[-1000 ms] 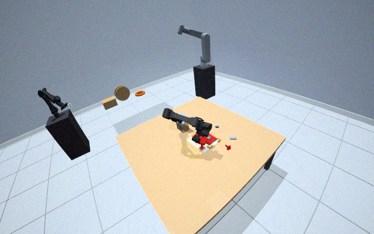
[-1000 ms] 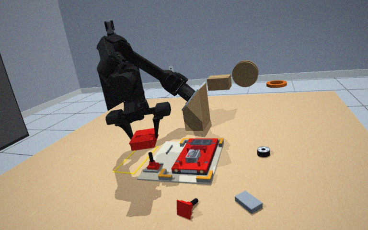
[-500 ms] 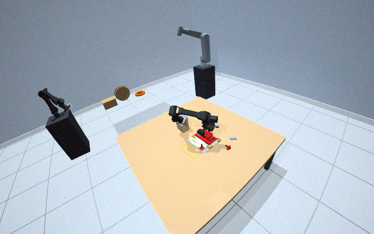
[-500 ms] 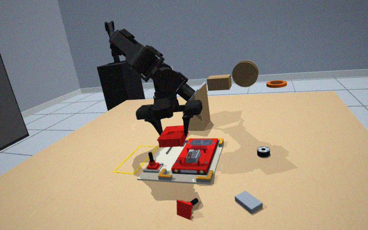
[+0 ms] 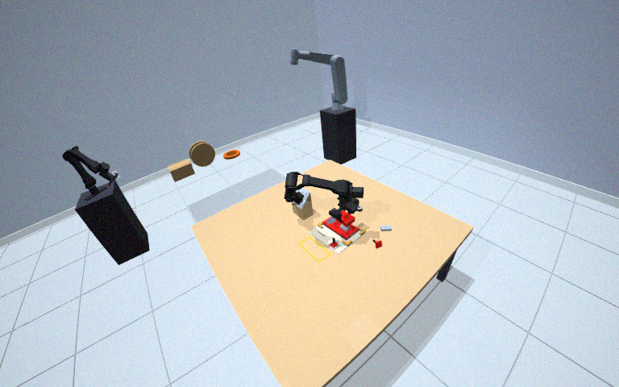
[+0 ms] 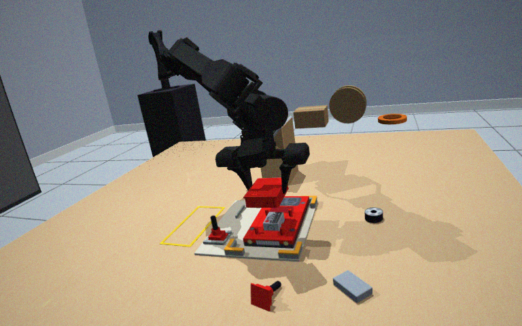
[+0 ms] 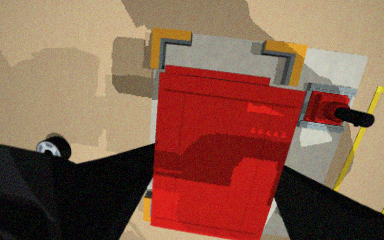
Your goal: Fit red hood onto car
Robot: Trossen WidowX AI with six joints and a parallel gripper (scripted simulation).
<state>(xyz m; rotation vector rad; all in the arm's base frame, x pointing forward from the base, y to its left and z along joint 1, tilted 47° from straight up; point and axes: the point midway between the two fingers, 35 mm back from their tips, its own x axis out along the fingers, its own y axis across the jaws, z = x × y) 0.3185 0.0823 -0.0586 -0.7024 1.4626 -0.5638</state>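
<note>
The grey engine block is 1 cm to the left of my gripper tip and 8 cm below it. The rest, counted from my gripper tip: wheel 9 cm behind, 21 cm to the left, 9 cm below; then red hood 1 cm above.
</note>
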